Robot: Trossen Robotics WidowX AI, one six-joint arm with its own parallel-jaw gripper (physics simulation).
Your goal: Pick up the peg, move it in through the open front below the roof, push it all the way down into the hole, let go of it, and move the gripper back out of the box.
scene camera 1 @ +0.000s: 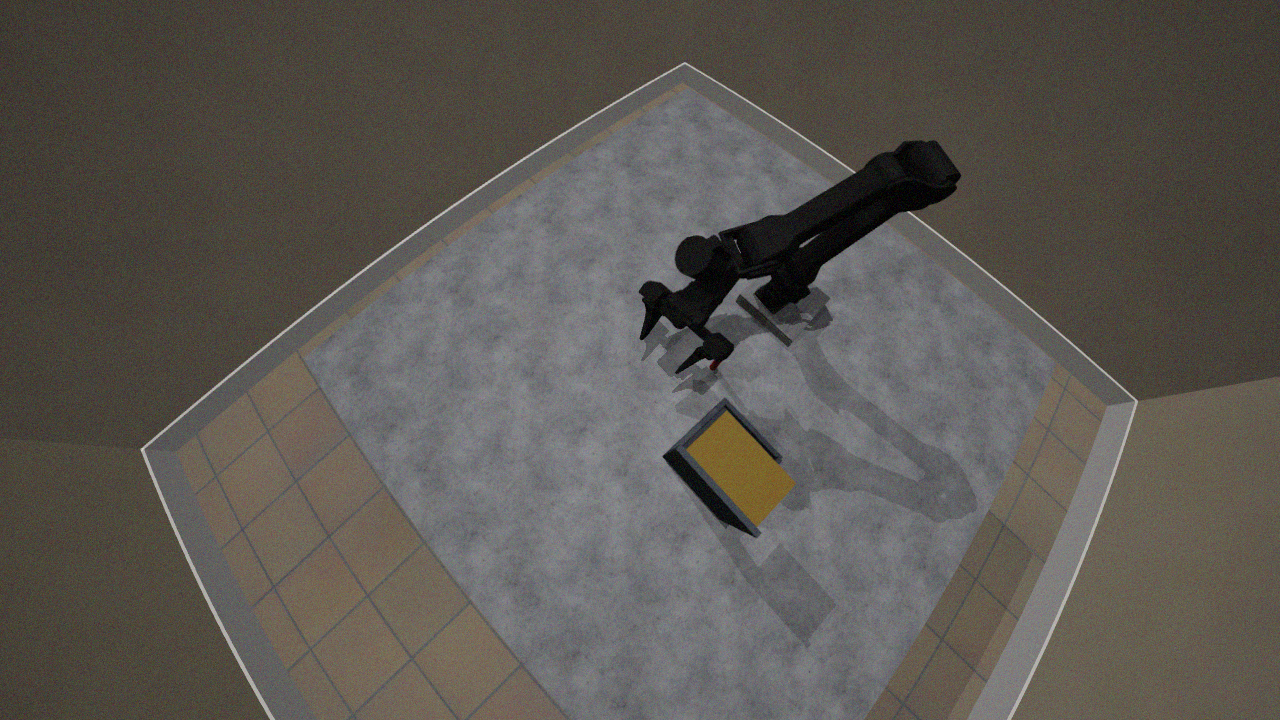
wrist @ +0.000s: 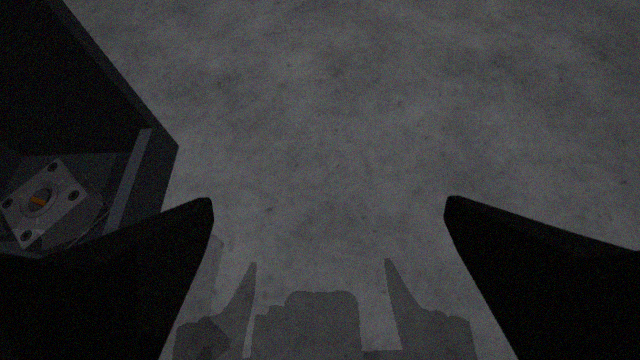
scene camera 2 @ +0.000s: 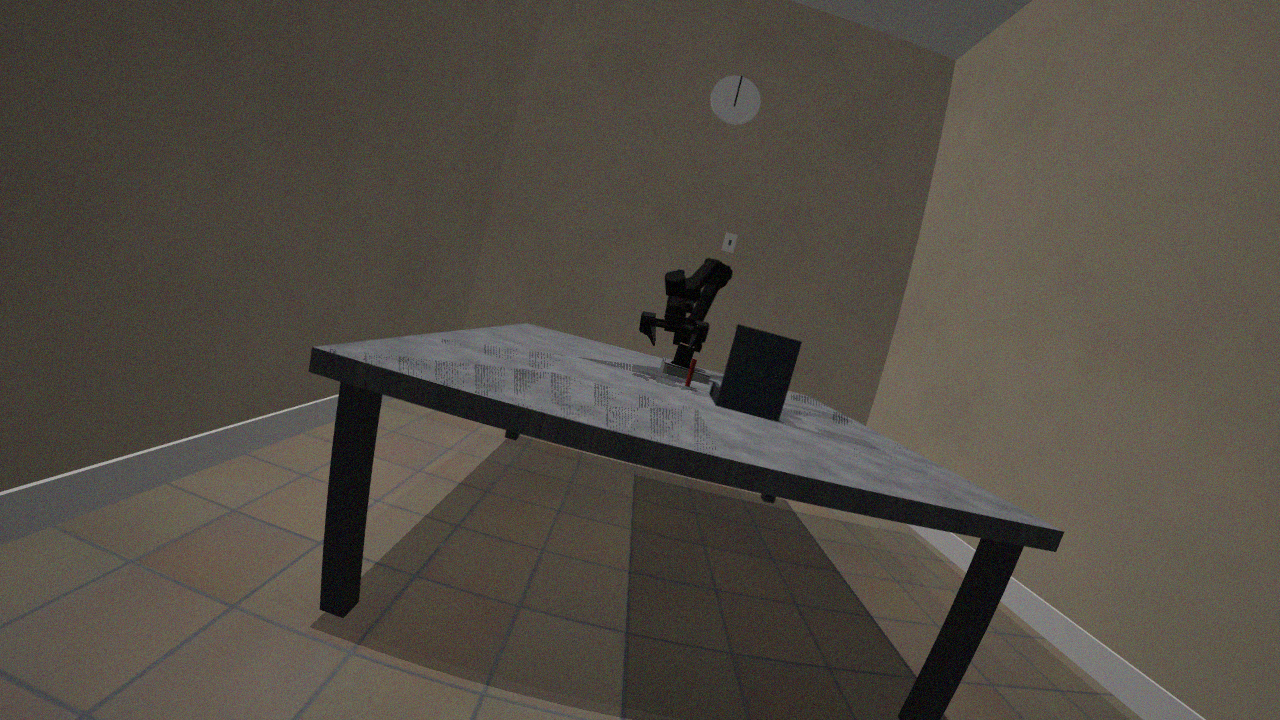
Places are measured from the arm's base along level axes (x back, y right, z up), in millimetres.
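Pixels of known places: gripper, fingertip midpoint: (scene camera 1: 658,356) (wrist: 330,208) (scene camera 2: 671,347); arm's base at its link origin: (scene camera 1: 773,296) (scene camera 2: 680,365).
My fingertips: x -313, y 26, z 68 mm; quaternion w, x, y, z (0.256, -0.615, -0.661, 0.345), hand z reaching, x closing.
Observation:
For each thing: its top centre in the pictures, then the offset to it from my fingertips. "pt": a spot on its surface instead. Level surfaces: height alone.
- red peg at its top centre: (scene camera 1: 722,355) (scene camera 2: 694,359) dx +106, dy -66, dz -21 mm
- dark box at its top centre: (scene camera 1: 757,450) (scene camera 2: 762,331) dx -2, dy -218, dz +101 mm
- yellow roof at a spot on its surface: (scene camera 1: 741,467) pt dx -35, dy -222, dz +101 mm
- light plate at its top centre: (wrist: 36,197) dx -18, dy -210, dz -60 mm
- round hole at a spot on its surface: (wrist: 42,193) pt dx -25, dy -216, dz -68 mm
- table at its surface level: dz -101 mm
The red peg (scene camera 1: 714,365) (scene camera 2: 691,373) stands upright on the table, mostly hidden under one finger in scene camera 1; it does not show in the wrist view. My gripper (scene camera 1: 659,354) (scene camera 2: 671,345) (wrist: 330,208) is open and empty, above the table, with the peg outside its finger gap, beside the finger nearer the box. The dark box (scene camera 1: 711,492) (scene camera 2: 759,371) (wrist: 162,165) has a yellow roof (scene camera 1: 741,467). In the wrist view, at the left, a light plate (wrist: 62,182) inside it bears a round hole (wrist: 42,193) with an orange mark.
The table (scene camera 1: 501,358) (scene camera 2: 841,447) carries the arm (scene camera 1: 823,210) (scene camera 2: 707,282) and the box. A thin grey bar (scene camera 1: 763,319) lies by the arm's base. The box's side wall and roof stand close to the peg's side of the gripper.

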